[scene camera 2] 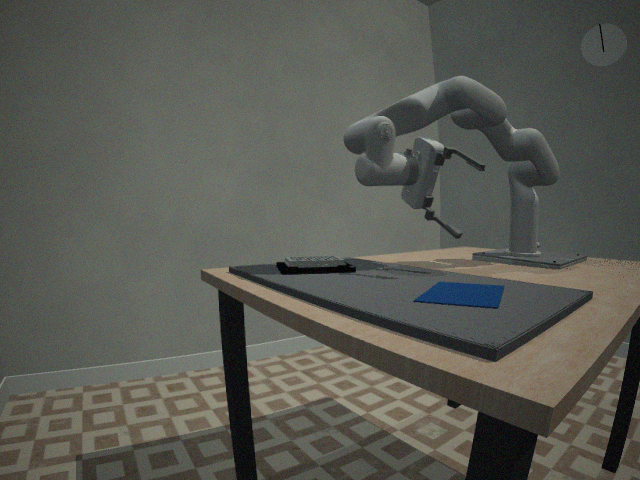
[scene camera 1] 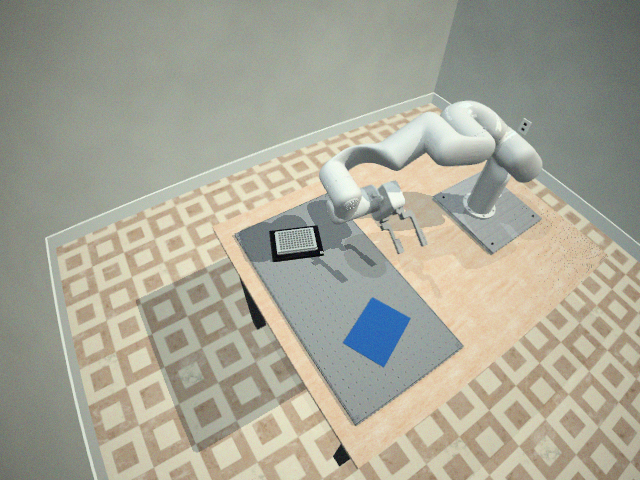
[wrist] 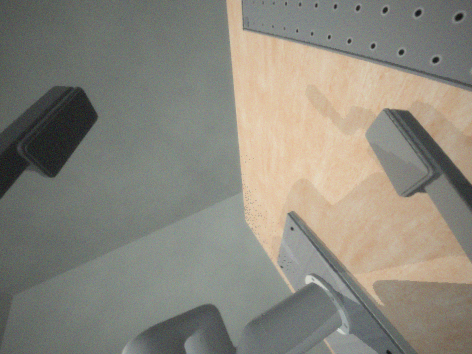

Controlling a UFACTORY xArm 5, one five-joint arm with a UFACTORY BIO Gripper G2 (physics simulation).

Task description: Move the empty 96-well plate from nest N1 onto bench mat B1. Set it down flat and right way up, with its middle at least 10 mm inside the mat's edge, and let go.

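Seen in the pictures: hand, tool point: (scene camera 2: 465, 198) (scene camera 1: 409, 242) (wrist: 234, 138); arm's base, link origin: (scene camera 2: 522, 254) (scene camera 1: 478, 206) (wrist: 327, 301).
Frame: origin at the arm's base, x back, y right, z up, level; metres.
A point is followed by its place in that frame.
Observation:
The empty 96-well plate (scene camera 1: 295, 240) @(x -0.671, y 0.180, z 0.016 m) (scene camera 2: 314, 261) @(x -0.690, y 0.145, z 0.018 m) is light grey and lies flat, wells up, in the black nest N1 (scene camera 1: 297, 257) @(x -0.693, y 0.126, z 0.004 m) (scene camera 2: 315, 270) @(x -0.698, y 0.128, z 0.001 m) at the far left end of the grey board. The blue bench mat B1 (scene camera 1: 377, 332) @(x -0.619, y -0.203, z -0.005 m) (scene camera 2: 460, 295) @(x -0.637, y -0.207, z -0.004 m) lies flat on the same board, apart from the nest, with no plate on it. My gripper (scene camera 1: 412, 248) @(x -0.449, y -0.076, z 0.157 m) (scene camera 2: 472, 202) @(x -0.449, y -0.076, z 0.157 m) (wrist: 232, 142) @(x -0.449, y -0.076, z 0.157 m) is wide open and empty. It hangs tilted in the air, well above the table, between the board and the arm's base, away from the plate. The plate and the mat do not show in the wrist view.
The grey perforated board (scene camera 1: 310, 310) @(x -0.746, y -0.049, z -0.007 m) (scene camera 2: 361, 299) @(x -0.769, y -0.119, z -0.007 m) (wrist: 320, 22) @(x -0.460, y -0.194, z -0.006 m) lies on the wooden table (scene camera 1: 496, 289) @(x -0.197, y -0.282, z -0.019 m) (scene camera 2: 578, 356) @(x -0.732, y -0.440, z -0.020 m) (wrist: 280, 100) @(x -0.341, y -0.262, z -0.020 m). The arm's base plate (scene camera 1: 496, 237) @(x -0.049, y -0.138, z -0.003 m) (scene camera 2: 558, 262) @(x -0.079, y -0.161, z -0.004 m) (wrist: 300, 250) @(x -0.044, y -0.109, z -0.003 m) is bolted beyond it. Shadows of the arm fall across the board and the nest.

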